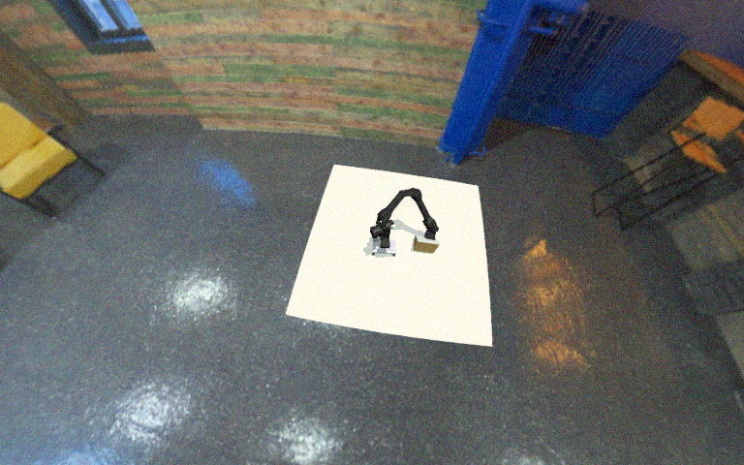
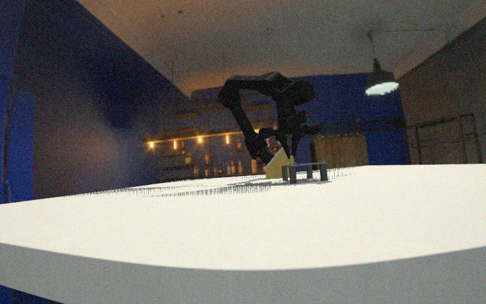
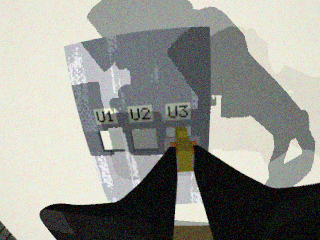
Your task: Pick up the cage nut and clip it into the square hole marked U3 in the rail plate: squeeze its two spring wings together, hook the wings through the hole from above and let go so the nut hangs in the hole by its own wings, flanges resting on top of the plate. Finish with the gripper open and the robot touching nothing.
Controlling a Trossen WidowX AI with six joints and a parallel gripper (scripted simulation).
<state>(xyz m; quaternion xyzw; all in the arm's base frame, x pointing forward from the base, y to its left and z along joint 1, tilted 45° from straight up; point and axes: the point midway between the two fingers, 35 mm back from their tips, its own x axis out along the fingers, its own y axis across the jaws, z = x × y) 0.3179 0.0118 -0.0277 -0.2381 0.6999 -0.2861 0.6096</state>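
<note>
The yellow cage nut lies 1 cm below my gripper tip.
</note>
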